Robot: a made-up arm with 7 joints.
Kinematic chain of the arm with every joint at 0, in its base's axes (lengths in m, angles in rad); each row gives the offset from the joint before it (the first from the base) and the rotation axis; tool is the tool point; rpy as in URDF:
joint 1: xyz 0 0 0.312 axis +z
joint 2: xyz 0 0 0 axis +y
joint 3: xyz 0 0 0.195 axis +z
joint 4: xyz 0.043 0 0 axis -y
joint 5: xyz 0.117 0 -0.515 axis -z
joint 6: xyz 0 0 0 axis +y
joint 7: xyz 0.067 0 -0.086 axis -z
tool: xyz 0 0 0 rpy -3.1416 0 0
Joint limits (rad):
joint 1: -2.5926..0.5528
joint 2: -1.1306..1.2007
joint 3: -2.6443..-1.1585
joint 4: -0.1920..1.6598
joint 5: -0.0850..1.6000
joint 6: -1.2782..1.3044
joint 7: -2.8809..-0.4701
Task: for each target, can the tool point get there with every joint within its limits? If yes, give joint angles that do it. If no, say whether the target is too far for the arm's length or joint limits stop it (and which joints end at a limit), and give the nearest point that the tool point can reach.
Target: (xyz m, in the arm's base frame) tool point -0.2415 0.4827 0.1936
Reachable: yes | joints -2.2940 0.0649 -1.9269 0.6056 0.0707 -0.5889 -2.2667
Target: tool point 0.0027 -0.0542 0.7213
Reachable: no: joint limits stop it (at a limit: joint 1, joint 2, joint 3, joint 5, joint 6) | nearest point -0.0012 -0.1876 0.8162 | short by 0.164 m
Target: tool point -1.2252 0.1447 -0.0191
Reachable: no: too far | nearest point -0.7301 0.0862 0.1147 | short by 0.516 m
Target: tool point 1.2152 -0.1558 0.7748
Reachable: no: too far | nearest point 0.6819 -0.2256 0.5364 | short by 0.588 m
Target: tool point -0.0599 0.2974 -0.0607
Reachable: yes | joints -2.0418 -0.1131 -2.3336 0.2386 1.1351 -0.1418 -1.8000
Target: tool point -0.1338 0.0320 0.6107
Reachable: no: joint limits stop it (at a limit: joint 2, joint 3, joint 5, joint 6) | nearest point -0.2669 0.0638 0.6767 | short by 0.152 m
